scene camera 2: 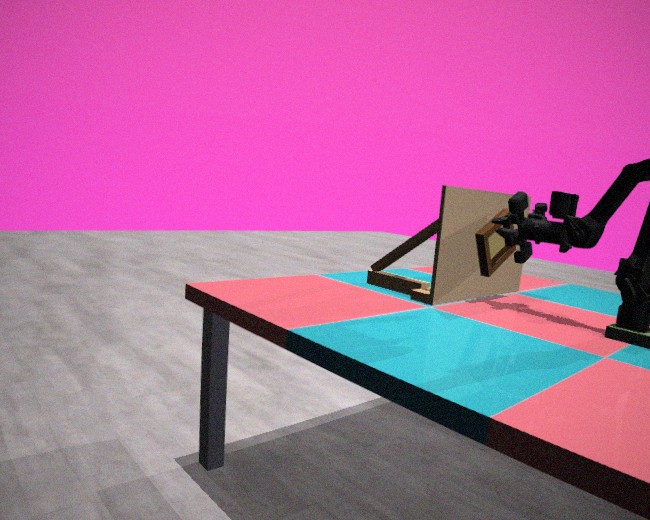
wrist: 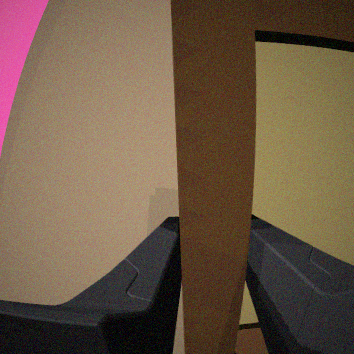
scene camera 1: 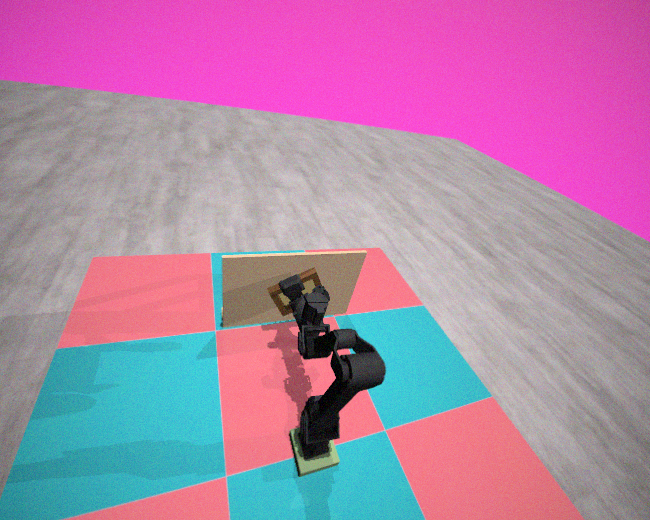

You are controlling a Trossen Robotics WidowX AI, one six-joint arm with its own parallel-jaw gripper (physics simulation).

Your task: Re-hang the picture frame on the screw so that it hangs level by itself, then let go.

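Places are measured from the arm's base along level axes (x back, y left, z down), in millimetres.
Pixels of known places: gripper, between the fingertips: (scene camera 2: 492, 224) (wrist: 208, 226); arm's base, origin of its link: (scene camera 2: 633, 328) (scene camera 1: 313, 442).
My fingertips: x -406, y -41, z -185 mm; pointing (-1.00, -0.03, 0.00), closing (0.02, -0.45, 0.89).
Note:
For each thing: its middle in the pictures, then the offset to it from my fingertips. Level surfaces: height alone.
- brown wooden picture frame, middle of its body: (wrist: 350, 216) (scene camera 2: 496, 241) (scene camera 1: 297, 292) dx +4, dy -26, dz +48 mm
- checkered table, height of its surface: dz +211 mm
- slanted brace, middle of its body: (scene camera 2: 411, 244) dx -165, dy +140, dz +76 mm
- wooden foot, middle of its body: (scene camera 2: 397, 282) dx -199, dy +138, dz +192 mm
The brown wooden picture frame (scene camera 1: 275, 299) (scene camera 2: 482, 257) (wrist: 215, 125) is upright in front of the tan board and tilted. In scene camera 1 its left end is lower than its right end. My gripper (scene camera 1: 295, 287) (scene camera 2: 504, 227) (wrist: 208, 226) is shut on one bar of the frame, apparently the upper one, with a dark finger on each side of it in the wrist view. The gripper and wrist cover part of the frame in both scene views. The screw does not show, and I cannot tell whether the frame is on it.
The tan board (scene camera 1: 243, 292) (scene camera 2: 455, 254) (wrist: 100, 125) stands on the checkered table (scene camera 1: 271, 444) (scene camera 2: 401, 352). A slanted brace (scene camera 2: 406, 245) and a wooden foot (scene camera 2: 395, 282) stand behind it. The arm's green base plate (scene camera 1: 317, 466) is at the near side.

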